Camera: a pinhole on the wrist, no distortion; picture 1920 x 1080 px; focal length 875.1 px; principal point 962.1 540.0 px. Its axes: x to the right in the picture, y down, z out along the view. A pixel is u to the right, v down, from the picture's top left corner.
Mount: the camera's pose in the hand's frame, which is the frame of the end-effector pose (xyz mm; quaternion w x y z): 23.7 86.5 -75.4 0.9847 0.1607 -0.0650 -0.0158
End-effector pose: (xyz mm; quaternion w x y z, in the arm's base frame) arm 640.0 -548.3 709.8 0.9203 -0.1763 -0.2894 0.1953
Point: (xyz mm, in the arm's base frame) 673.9 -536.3 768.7
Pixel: 1327 45
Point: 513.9 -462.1 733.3
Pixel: 745 869
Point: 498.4 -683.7 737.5
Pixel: 374 62
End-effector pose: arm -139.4 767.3 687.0 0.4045 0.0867 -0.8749 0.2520
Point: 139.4 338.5 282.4
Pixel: 158 53
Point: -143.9 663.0 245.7
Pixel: 290 769
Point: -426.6 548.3 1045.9
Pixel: outside the picture
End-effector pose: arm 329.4 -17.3 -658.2 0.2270 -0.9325 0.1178 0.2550
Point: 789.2 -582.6 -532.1
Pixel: behind the camera
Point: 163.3 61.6 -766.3
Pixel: 723 622
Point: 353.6 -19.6 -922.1
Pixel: 1598 878
